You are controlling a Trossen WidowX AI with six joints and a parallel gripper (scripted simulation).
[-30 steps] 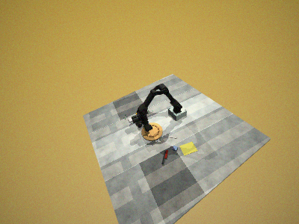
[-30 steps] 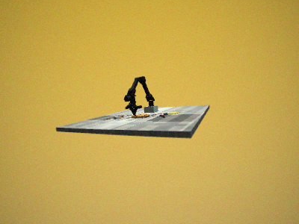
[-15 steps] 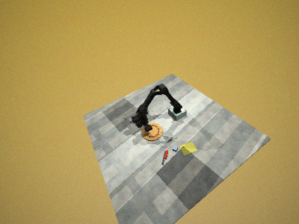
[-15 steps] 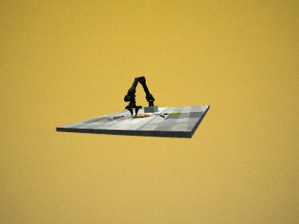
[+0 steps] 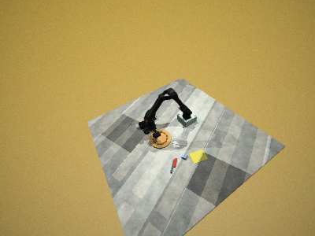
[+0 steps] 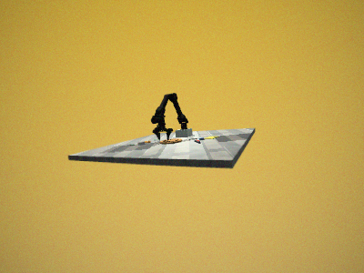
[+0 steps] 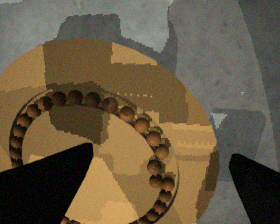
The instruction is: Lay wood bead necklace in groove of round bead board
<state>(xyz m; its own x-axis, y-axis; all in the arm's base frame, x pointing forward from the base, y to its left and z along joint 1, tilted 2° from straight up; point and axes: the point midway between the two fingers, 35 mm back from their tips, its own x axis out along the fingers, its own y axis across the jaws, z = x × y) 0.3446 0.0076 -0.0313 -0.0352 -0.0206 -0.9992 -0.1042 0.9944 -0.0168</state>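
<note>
The round bead board lies 50 mm to the left of my gripper tip, 40 mm behind it and 10 mm below it. Also, from my gripper tip: thin grey stick: 180 mm to the left, 160 mm behind, 20 mm below; then red-handled tool: 320 mm to the left, 40 mm behind, 10 mm below; then grey piece: 180 mm to the right, 100 mm ahead, 10 mm below.
</note>
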